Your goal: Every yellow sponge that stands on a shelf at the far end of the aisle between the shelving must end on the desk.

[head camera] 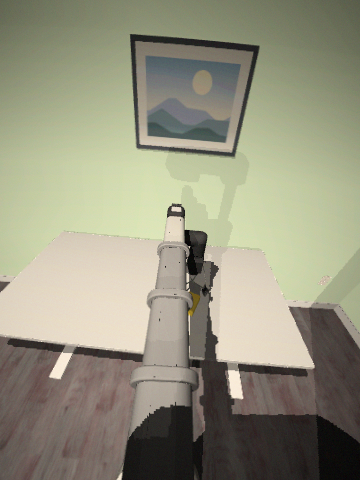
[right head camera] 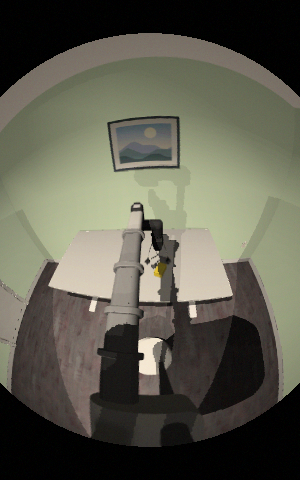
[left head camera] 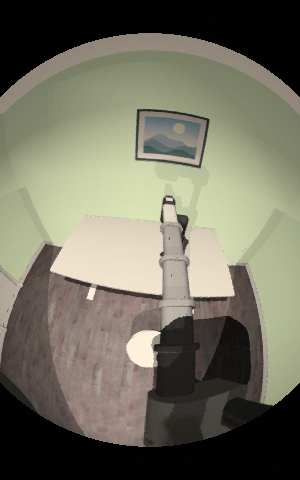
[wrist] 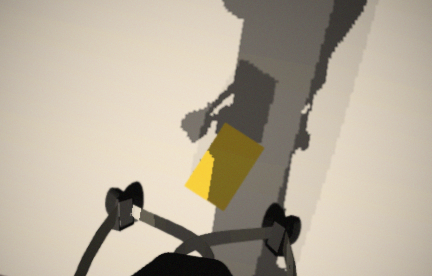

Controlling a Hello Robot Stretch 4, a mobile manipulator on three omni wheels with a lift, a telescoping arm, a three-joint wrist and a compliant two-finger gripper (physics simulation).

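Pixels of known places: gripper, fingertip midpoint: [right head camera: 157, 263] [wrist: 204, 208]; robot's base, link origin: [right head camera: 150, 354] [left head camera: 147, 347].
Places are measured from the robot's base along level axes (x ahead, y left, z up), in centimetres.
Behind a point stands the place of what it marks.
Observation:
A yellow sponge [head camera: 194, 303] {x 63.0, y -12.1, z 73.8 cm} [right head camera: 159, 270] {x 62.0, y -10.2, z 73.8 cm} [wrist: 230, 167] {x 64.4, y -11.3, z 73.8 cm} lies on the white desk [head camera: 90, 290] {x 70.1, y 43.1, z 69.2 cm} [left head camera: 120, 255] {x 69.7, y 28.9, z 69.2 cm} [right head camera: 90, 265] {x 70.1, y 48.6, z 69.3 cm} [wrist: 75, 100] {x 71.0, y 13.3, z 69.3 cm}, right of the arm in the head view and partly hidden by it. Most of its top is in shadow. My gripper [right head camera: 157, 261] {x 61.2, y -8.7, z 83.9 cm} [wrist: 204, 208] {x 61.2, y -8.7, z 83.9 cm} is open above the desk, its two fingertips wide apart and nothing between them. In the wrist view the sponge lies beyond the fingertips, apart from them. The shelving does not show in these views.
The telescoping arm [head camera: 165, 330] {x 23.2, y 0.3, z 125.7 cm} [left head camera: 172, 280] {x 23.0, y 1.1, z 125.7 cm} [right head camera: 125, 290] {x 22.3, y -0.6, z 125.7 cm} reaches out over the desk. A green wall with a framed picture [head camera: 190, 100] {x 119.0, y -3.2, z 154.6 cm} [left head camera: 171, 139] {x 119.1, y -3.6, z 151.0 cm} [right head camera: 145, 145] {x 119.1, y -4.1, z 150.7 cm} stands behind the desk. A round white object [left head camera: 142, 348] {x -0.4, y 5.0, z 18.7 cm} [right head camera: 148, 356] {x -0.6, y 0.9, z 18.7 cm} is low in front of the desk.

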